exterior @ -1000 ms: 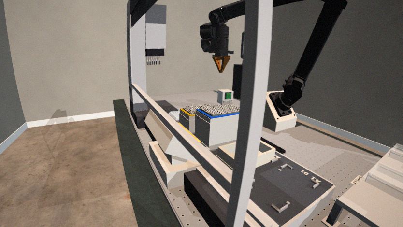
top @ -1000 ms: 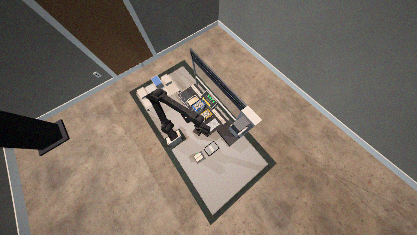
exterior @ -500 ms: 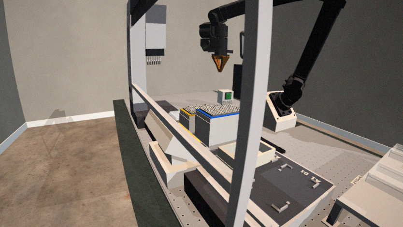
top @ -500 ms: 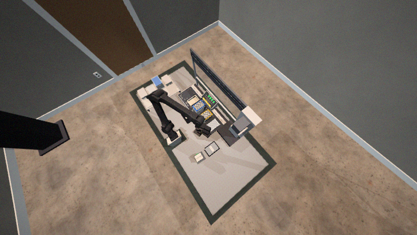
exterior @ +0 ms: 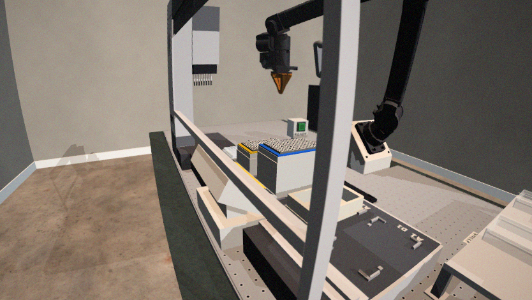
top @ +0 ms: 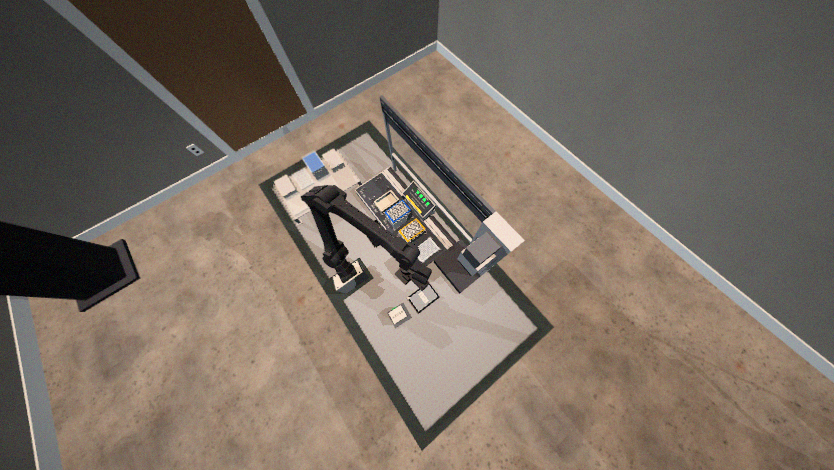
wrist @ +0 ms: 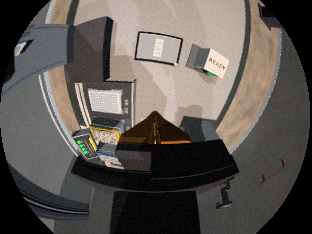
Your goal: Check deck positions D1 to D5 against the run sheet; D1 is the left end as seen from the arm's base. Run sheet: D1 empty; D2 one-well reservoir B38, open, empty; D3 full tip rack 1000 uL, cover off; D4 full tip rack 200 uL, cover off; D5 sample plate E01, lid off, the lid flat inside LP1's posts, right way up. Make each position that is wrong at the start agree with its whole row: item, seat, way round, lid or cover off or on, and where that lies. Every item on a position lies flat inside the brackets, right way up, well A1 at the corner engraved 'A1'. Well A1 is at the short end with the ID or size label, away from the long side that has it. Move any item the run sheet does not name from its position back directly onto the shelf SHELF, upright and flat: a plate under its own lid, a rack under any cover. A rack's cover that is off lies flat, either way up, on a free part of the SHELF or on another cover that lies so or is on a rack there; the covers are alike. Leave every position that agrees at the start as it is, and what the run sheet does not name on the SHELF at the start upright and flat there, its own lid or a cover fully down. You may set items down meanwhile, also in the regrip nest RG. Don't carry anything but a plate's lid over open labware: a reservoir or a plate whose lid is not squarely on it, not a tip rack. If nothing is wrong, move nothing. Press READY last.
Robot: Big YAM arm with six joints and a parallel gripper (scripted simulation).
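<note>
My hand is 170 mm above the ready button box, 150 mm past it and 70 mm to the left of it. Round my hand: lid: 220 mm below, 100 mm to the right; then white sample plate: 170 mm below, 170 mm ahead, 80 mm to the left; then yellow-rimmed tip rack: 200 mm to the left, 160 mm ahead, 140 mm below.
</note>
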